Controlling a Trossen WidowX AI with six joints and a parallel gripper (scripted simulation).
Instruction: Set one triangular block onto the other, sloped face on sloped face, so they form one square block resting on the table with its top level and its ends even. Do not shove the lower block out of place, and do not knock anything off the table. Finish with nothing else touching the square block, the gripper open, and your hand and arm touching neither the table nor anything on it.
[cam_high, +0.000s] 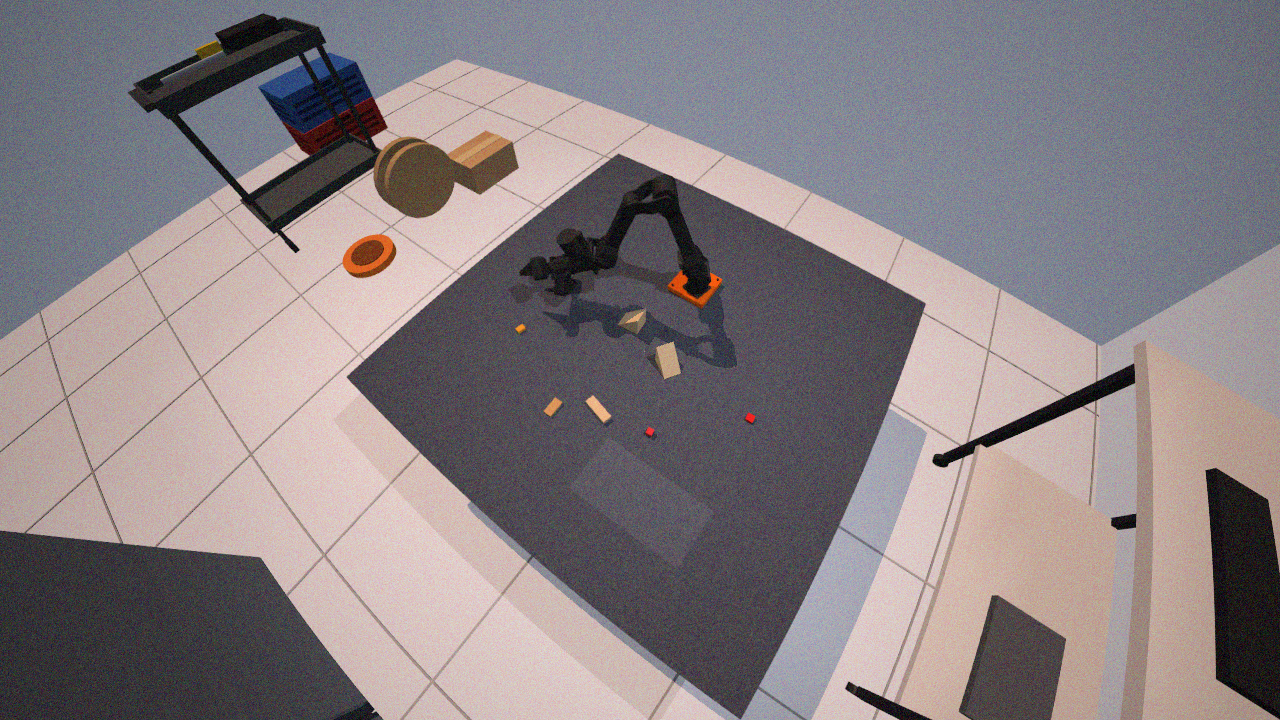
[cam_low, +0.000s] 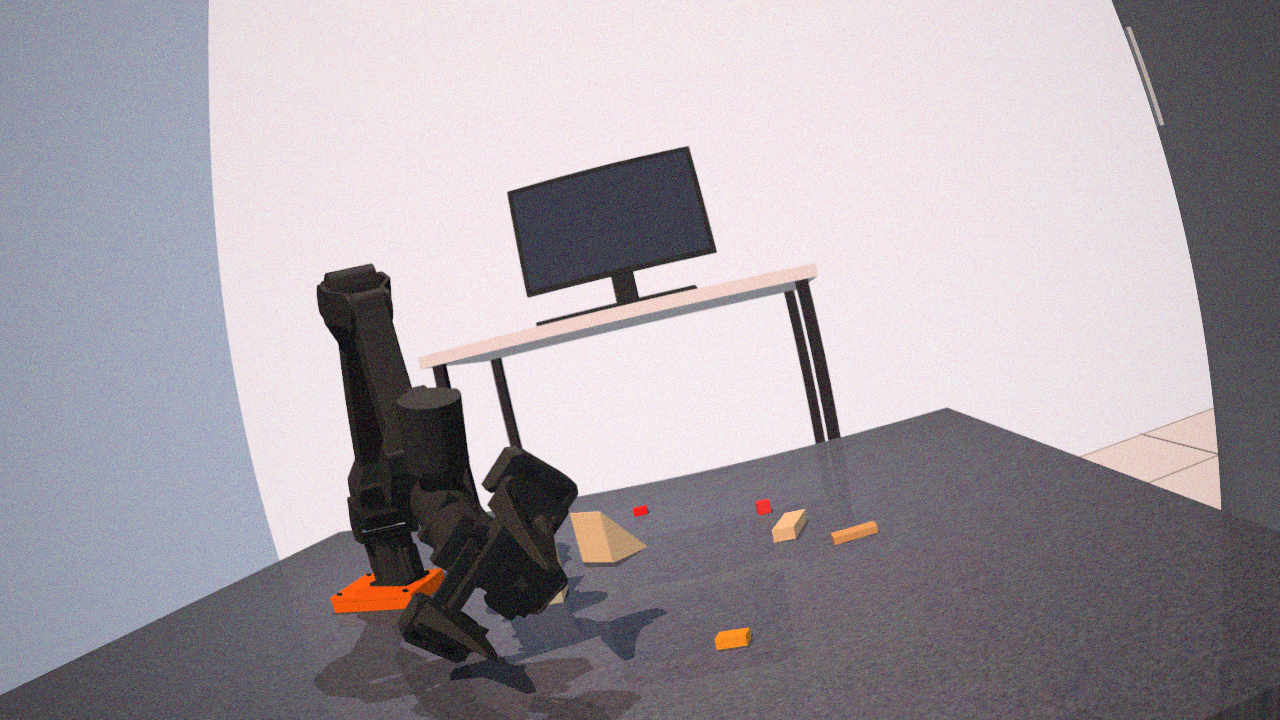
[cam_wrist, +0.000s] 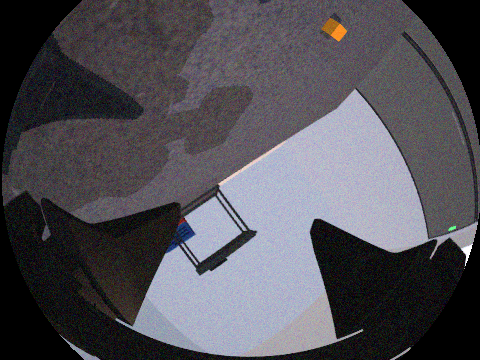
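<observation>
My gripper tip is 11 cm short of the small orange block, 10 cm to the right of it and 7 cm above it.
</observation>
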